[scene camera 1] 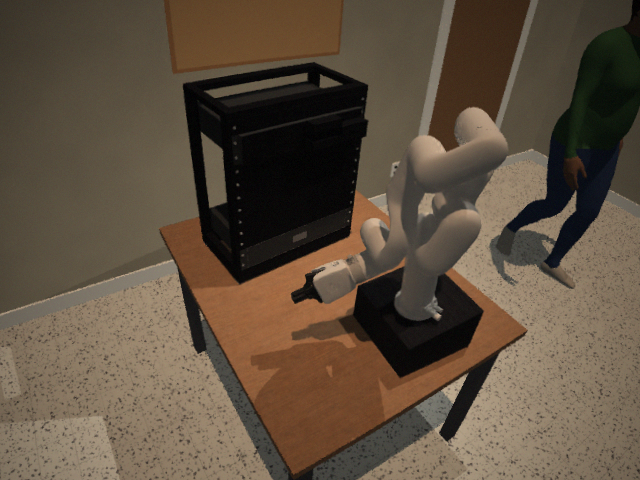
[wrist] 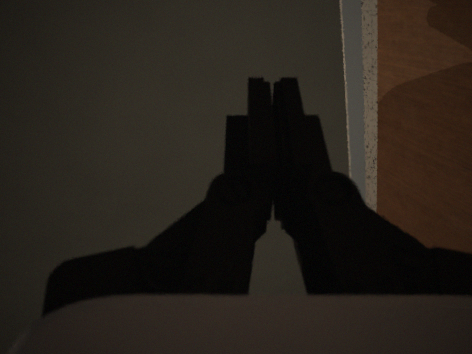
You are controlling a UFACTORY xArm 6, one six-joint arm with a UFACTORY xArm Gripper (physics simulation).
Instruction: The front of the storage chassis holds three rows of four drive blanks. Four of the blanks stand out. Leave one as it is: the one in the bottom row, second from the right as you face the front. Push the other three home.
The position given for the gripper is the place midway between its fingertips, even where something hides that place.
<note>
In view: the gripper [scene camera 1: 292, 298] and a black storage rack [scene camera 1: 291, 153].
The gripper also shows in the wrist view [wrist: 268, 111]. The wrist view does not show the black storage rack: it is out of frame.
</note>
